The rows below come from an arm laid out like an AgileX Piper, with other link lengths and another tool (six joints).
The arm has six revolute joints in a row. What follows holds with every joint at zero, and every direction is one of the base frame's.
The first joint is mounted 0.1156 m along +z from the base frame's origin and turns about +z.
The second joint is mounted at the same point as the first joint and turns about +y.
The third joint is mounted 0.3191 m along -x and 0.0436 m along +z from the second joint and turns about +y.
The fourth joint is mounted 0.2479 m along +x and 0.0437 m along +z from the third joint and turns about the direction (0.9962, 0, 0.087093).
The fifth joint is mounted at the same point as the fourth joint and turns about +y.
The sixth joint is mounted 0.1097 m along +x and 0.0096 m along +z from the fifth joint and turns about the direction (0.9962, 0, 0.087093).
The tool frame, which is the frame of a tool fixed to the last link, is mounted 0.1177 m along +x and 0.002 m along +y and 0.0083 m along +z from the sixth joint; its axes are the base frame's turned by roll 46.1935, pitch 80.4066 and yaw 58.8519 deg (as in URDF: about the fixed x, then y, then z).
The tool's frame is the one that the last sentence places.
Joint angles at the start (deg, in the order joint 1, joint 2, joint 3, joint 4, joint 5, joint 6): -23.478, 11.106, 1.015, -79.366, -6.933, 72.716
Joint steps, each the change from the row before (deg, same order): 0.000, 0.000, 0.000, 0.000, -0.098, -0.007; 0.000, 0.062, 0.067, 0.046, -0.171, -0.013; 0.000, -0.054, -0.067, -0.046, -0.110, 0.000; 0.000, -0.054, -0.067, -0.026, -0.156, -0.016; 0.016, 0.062, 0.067, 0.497, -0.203, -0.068; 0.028, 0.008, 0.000, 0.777, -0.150, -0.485; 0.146, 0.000, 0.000, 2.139, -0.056, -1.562; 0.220, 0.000, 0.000, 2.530, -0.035, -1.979; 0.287, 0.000, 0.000, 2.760, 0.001, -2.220; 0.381, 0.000, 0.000, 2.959, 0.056, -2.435; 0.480, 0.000, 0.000, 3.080, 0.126, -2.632; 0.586, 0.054, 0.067, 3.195, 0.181, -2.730; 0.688, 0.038, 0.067, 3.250, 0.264, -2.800; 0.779, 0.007, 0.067, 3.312, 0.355, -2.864
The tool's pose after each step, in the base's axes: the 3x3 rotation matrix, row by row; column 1 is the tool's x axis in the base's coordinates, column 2 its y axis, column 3 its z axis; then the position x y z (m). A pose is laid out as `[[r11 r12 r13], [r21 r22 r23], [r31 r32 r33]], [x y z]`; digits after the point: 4 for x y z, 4 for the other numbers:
[[-0.0849 0.0784 0.9933], [0.0675 0.9951 -0.0728], [-0.9941 0.0609 -0.0898]], [0.1691 -0.0416 0.1854]
[[-0.0862 0.0757 0.9934], [0.0688 0.9952 -0.0699], [-0.9939 0.0623 -0.0910]], [0.1693 -0.0410 0.1848]
[[-0.0844 0.0736 0.9937], [0.0671 0.9954 -0.0680], [-0.9942 0.0610 -0.0889]], [0.1694 -0.0406 0.1856]
[[-0.0823 0.0707 0.9941], [0.0655 0.9957 -0.0654], [-0.9945 0.0597 -0.0866]], [0.1696 -0.0400 0.1864]
[[-0.0807 0.0679 0.9944], [0.0730 0.9954 -0.0620], [-0.9941 0.0676 -0.0852]], [0.1699 -0.0392 0.1861]
[[-0.0773 0.0655 0.9949], [0.0772 0.9952 -0.0595], [-0.9940 0.0722 -0.0820]], [0.1701 -0.0387 0.1866]
[[-0.0699 0.0635 0.9955], [0.0849 0.9947 -0.0575], [-0.9939 0.0805 -0.0749]], [0.1703 -0.0383 0.1878]
[[-0.0619 0.0609 0.9962], [0.0919 0.9942 -0.0550], [-0.9938 0.0881 -0.0671]], [0.1705 -0.0379 0.1892]
[[-0.0538 0.0580 0.9969], [0.0985 0.9938 -0.0525], [-0.9937 0.0954 -0.0591]], [0.1707 -0.0376 0.1906]
[[-0.0459 0.0547 0.9975], [0.1048 0.9933 -0.0496], [-0.9934 0.1022 -0.0513]], [0.1709 -0.0372 0.1921]
[[-0.0389 0.0511 0.9979], [0.1099 0.9929 -0.0465], [-0.9932 0.1078 -0.0442]], [0.1710 -0.0369 0.1934]
[[-0.0345 0.0470 0.9983], [0.1161 0.9923 -0.0427], [-0.9926 0.1145 -0.0397]], [0.1711 -0.0365 0.1938]
[[-0.0312 0.0428 0.9986], [0.1223 0.9917 -0.0387], [-0.9920 0.1209 -0.0361]], [0.1712 -0.0362 0.1941]
[[-0.0288 0.0384 0.9988], [0.1285 0.9911 -0.0344], [-0.9913 0.1274 -0.0335]], [0.1712 -0.0359 0.1941]

